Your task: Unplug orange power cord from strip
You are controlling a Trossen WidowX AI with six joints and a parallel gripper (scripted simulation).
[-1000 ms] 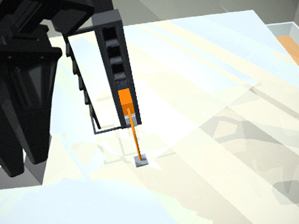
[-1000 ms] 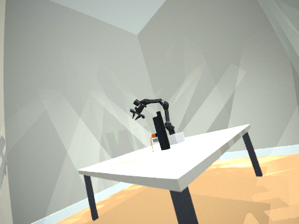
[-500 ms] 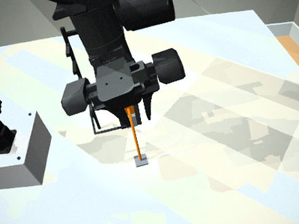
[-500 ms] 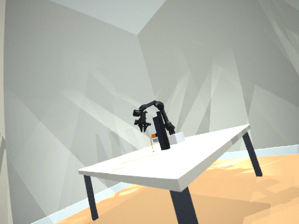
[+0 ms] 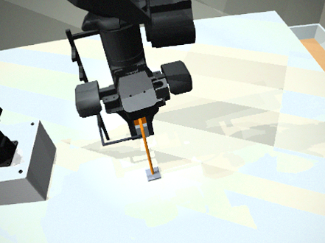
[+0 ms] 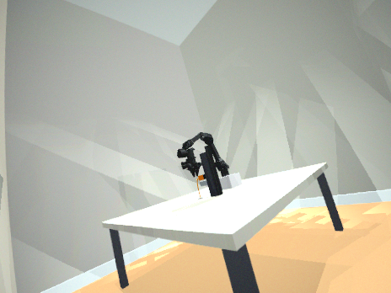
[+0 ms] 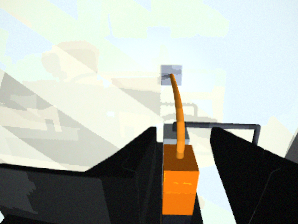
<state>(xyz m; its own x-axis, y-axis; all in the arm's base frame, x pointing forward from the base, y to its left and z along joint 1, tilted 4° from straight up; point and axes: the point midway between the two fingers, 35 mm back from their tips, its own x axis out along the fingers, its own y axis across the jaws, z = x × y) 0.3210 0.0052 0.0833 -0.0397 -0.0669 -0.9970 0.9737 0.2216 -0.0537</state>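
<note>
Now: the orange plug 20 mm behind my gripper tip, 70 mm to the left of it and 10 mm below it.
</note>
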